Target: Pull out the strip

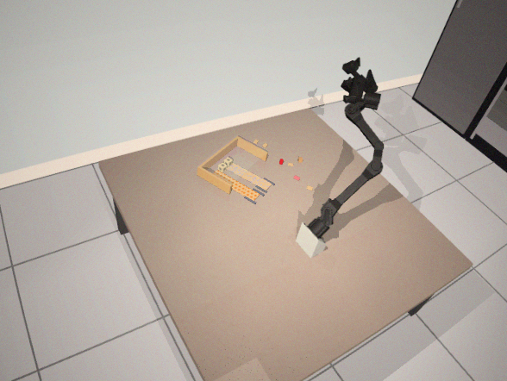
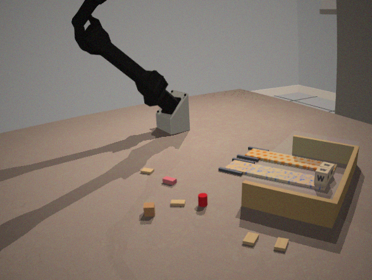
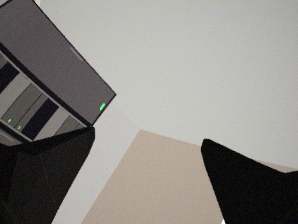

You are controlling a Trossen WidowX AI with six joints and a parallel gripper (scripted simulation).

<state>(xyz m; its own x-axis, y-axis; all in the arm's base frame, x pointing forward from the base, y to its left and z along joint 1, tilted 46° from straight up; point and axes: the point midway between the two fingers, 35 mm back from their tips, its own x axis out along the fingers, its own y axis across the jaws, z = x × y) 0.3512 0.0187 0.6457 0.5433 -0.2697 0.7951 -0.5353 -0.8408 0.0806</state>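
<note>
My gripper tip is now 58 cm above the orange-dotted strip, 54 cm to the right of it and 12 cm short of it. Also, from my gripper tip: pink block (58 cm below, 24 cm to the left); then red cylinder (57 cm below, 24 cm to the left, 13 cm ahead).
</note>
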